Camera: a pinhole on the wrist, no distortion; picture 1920 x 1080 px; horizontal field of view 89.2 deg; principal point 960.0 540.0 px. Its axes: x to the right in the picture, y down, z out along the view. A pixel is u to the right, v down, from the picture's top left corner.
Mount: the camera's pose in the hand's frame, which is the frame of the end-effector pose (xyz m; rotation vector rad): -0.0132 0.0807 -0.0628 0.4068 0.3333 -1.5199
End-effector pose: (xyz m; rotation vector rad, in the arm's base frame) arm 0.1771 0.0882 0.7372 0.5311 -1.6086 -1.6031
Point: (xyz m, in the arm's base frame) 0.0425 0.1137 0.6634
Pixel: 1305 809
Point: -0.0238 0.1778 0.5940
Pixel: 1274 662
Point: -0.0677 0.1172 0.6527
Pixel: 1193 930
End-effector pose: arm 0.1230 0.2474 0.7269 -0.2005 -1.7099 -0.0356
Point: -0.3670 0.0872 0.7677
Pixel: 1044 743
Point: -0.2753 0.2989 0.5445
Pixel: 633 369
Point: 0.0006 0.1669 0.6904
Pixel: 1267 508
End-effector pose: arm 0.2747 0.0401 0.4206 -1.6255 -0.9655 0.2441
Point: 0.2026 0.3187 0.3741
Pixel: 706 1042
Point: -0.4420 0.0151 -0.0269
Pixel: outside the picture
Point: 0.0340 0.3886 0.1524
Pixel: 335 625
